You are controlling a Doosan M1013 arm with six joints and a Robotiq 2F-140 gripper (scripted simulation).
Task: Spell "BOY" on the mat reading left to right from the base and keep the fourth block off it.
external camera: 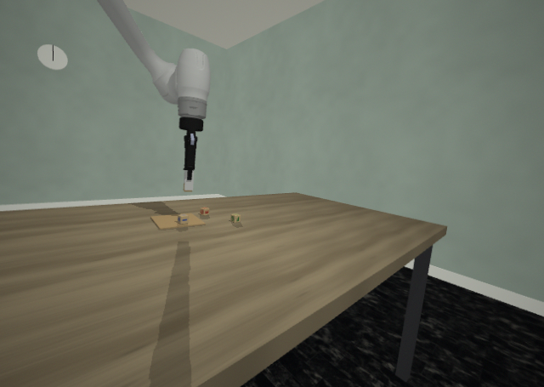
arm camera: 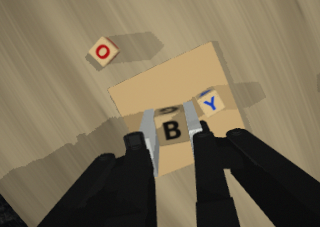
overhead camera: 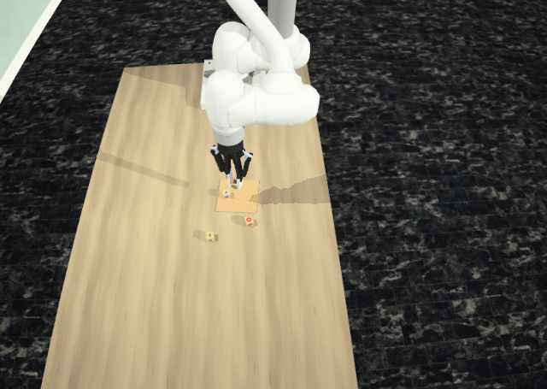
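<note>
Right now the tan square mat is 140 mm below my hand and 30 mm behind it.
</note>
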